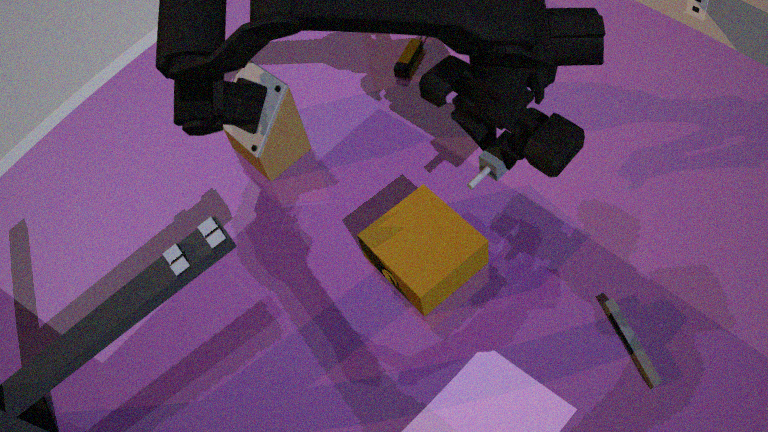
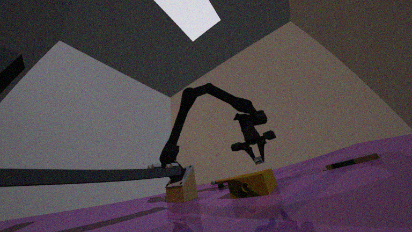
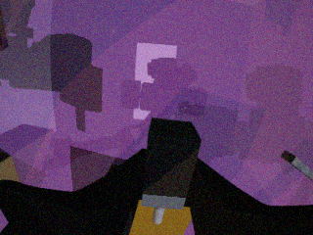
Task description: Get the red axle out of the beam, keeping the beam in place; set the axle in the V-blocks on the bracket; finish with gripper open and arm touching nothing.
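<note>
Right now my gripper tip is 30 mm past the orange beam, 120 mm to the left of it and 50 mm above it. From my gripper tip the other things lie so: grey bar (240 mm ahead, 90 mm to the right, 70 mm below); then yellow hand tool (260 mm behind, 160 mm to the left, 70 mm below).
</note>
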